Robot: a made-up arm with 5 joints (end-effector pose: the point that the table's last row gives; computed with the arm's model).
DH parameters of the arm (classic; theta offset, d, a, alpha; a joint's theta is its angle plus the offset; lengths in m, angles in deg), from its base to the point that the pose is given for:
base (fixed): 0 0 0 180
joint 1: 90 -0.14 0.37 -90
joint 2: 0 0.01 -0.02 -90
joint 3: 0 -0.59 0.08 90
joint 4: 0 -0.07 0.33 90
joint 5: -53.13 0 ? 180
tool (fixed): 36.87 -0.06 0 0
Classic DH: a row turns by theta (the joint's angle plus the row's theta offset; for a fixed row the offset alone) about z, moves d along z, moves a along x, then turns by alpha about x.
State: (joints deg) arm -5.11 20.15 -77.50 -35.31 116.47
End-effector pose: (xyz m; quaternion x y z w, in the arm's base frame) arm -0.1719 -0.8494 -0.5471 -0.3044 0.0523 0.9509 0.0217
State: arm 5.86 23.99 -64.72 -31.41 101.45
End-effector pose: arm -0.2859 -0.8699 -0.4787 0.2210 -0.1267 -0.9598 0.1179
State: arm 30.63 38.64 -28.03 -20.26 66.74
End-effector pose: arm -0.5767 -0.8602 -0.2598 -0.1104 -0.1612 -0.8586 0.4739
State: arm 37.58 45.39 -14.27 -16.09 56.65
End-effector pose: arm -0.6571 -0.8435 -0.1642 -0.2370 -0.1042 -0.7761 0.5751
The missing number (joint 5, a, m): -0.1
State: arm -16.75 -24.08 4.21 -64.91 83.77
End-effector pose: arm 0.1496 -0.0802 -0.6644 0.4379 0.5467 -0.3648 0.6134
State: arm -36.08 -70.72 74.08 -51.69 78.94
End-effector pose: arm -0.0926 0.4596 -0.0544 0.4597 0.5365 0.4125 0.5750
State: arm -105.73 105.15 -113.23 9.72 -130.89
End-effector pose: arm 1.0690 -0.2313 0.1441 -0.5872 -0.5019 0.5272 0.3541
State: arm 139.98 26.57 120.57 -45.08 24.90
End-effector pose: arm -0.5063 0.3575 -0.6439 0.4717 0.2056 -0.3923 0.7624
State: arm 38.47 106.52 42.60 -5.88 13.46
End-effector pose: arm -0.4268 -0.8825 0.5387 -0.6347 0.4500 -0.0788 0.6233
